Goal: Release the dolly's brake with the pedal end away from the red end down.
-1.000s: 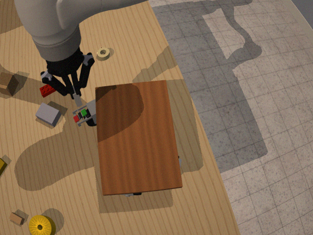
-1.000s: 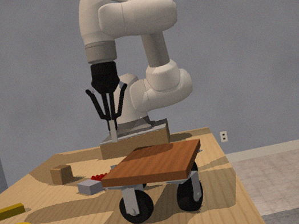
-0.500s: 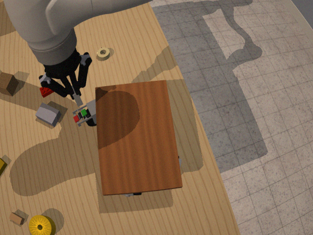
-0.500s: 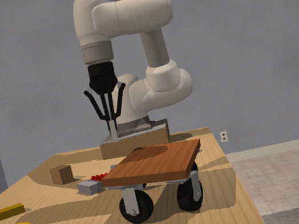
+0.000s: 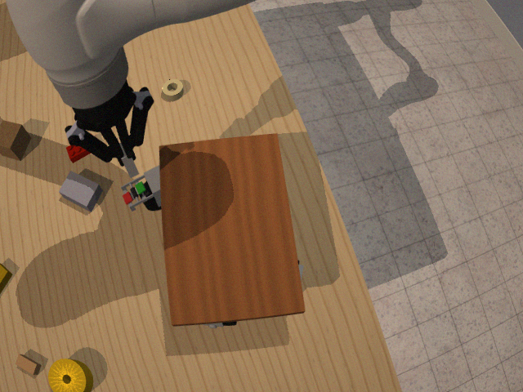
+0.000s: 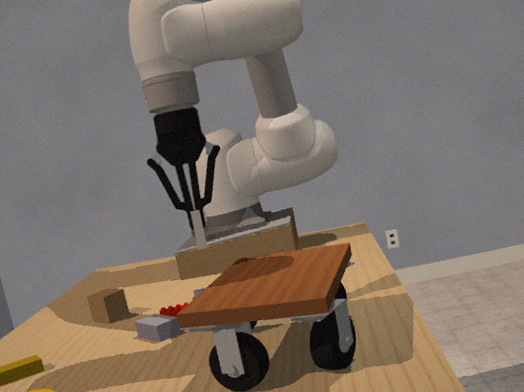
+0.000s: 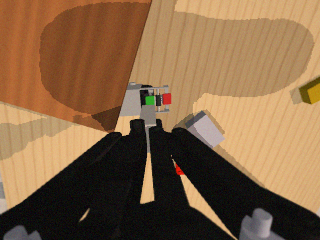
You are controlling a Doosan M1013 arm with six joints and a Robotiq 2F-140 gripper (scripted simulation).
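My hand is 10 mm to the left of the brake pedal and 120 mm above it. Also, from my hand: pale ring (250 mm behind, 90 mm to the left, 190 mm below); then grey block (60 mm behind, 140 mm to the right, 180 mm below); then red toy brick (160 mm behind, 130 mm to the right, 180 mm below).
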